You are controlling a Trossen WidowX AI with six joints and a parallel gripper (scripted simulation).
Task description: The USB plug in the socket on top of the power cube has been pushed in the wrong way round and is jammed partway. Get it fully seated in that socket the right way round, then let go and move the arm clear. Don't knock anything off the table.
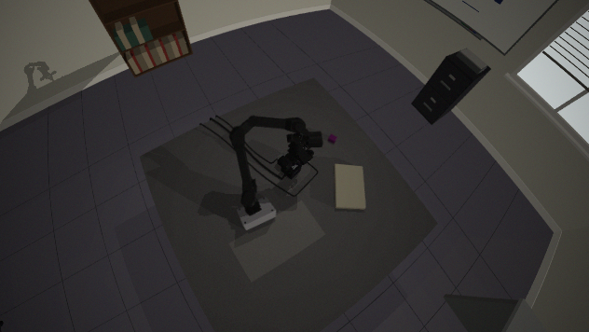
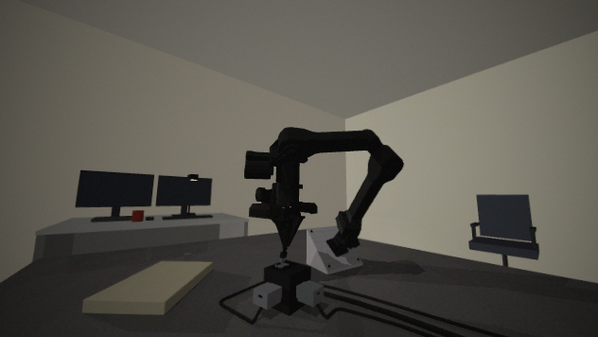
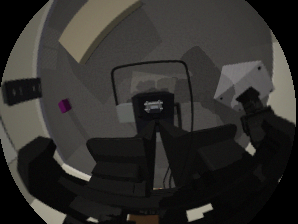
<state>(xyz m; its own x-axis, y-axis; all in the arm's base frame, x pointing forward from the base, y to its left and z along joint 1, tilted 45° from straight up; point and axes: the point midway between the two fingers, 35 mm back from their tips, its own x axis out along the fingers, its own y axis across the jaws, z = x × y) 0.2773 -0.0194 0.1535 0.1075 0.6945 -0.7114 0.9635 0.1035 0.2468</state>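
Right now my gripper tip is 1 cm to the left of the dark USB plug and 1 cm above it. Also, from my gripper tip: beige slab 24 cm to the right, 22 cm ahead, 11 cm below; purple block 33 cm ahead, 11 cm below, 5 cm to the left.
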